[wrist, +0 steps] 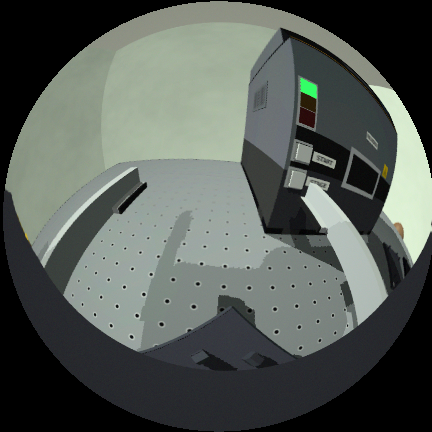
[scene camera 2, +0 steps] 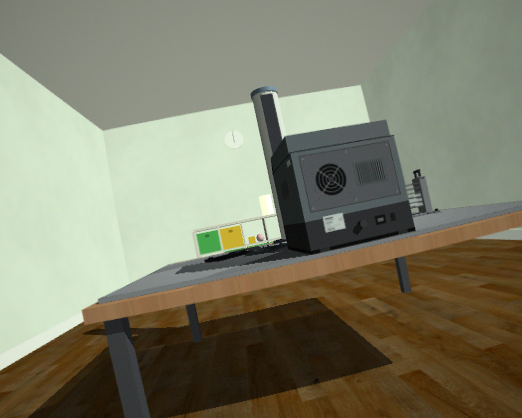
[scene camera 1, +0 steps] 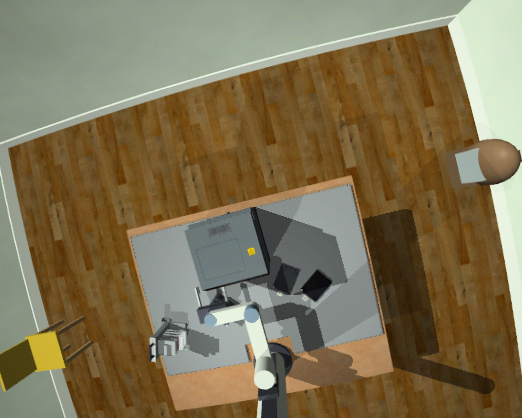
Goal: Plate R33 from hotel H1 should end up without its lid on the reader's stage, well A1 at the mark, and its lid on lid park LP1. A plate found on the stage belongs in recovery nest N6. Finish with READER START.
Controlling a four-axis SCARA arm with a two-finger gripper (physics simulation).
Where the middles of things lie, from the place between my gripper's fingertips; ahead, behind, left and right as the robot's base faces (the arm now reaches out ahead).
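You'll find the stage door (wrist: 361, 175) 40 mm above my hand, and it's 230 mm to the right of the hand and 40 mm ahead of it.
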